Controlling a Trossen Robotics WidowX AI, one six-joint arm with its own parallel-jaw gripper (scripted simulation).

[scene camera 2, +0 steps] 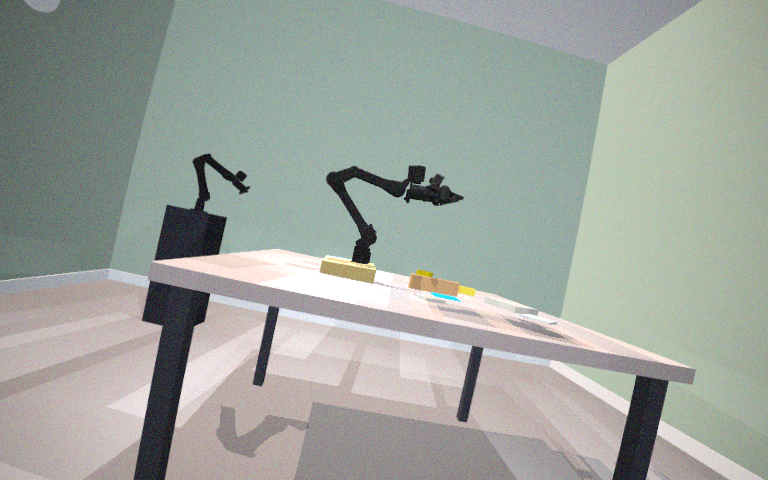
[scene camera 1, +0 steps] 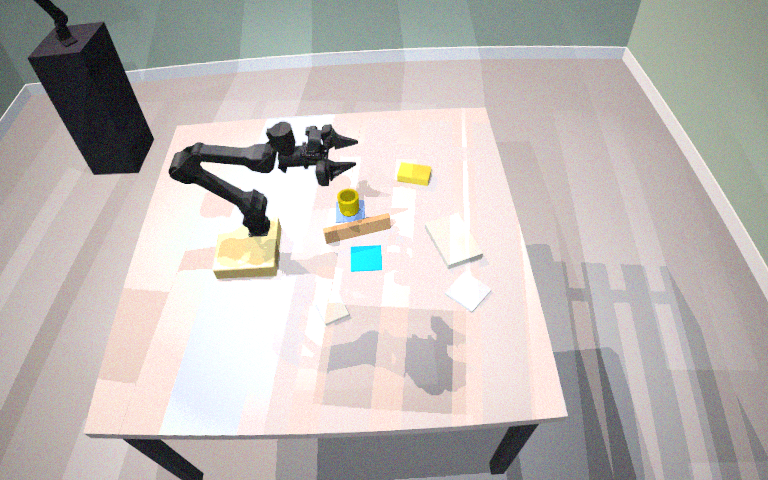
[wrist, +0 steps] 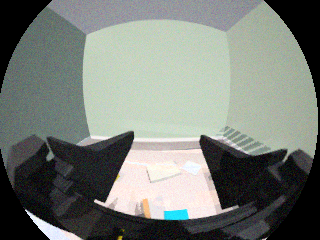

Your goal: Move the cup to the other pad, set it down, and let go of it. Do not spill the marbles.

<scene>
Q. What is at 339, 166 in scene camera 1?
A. The gripper.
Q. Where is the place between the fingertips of the gripper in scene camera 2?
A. At 461, 199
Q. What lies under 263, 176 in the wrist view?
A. The gripper.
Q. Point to a cyan pad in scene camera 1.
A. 363, 258
</scene>
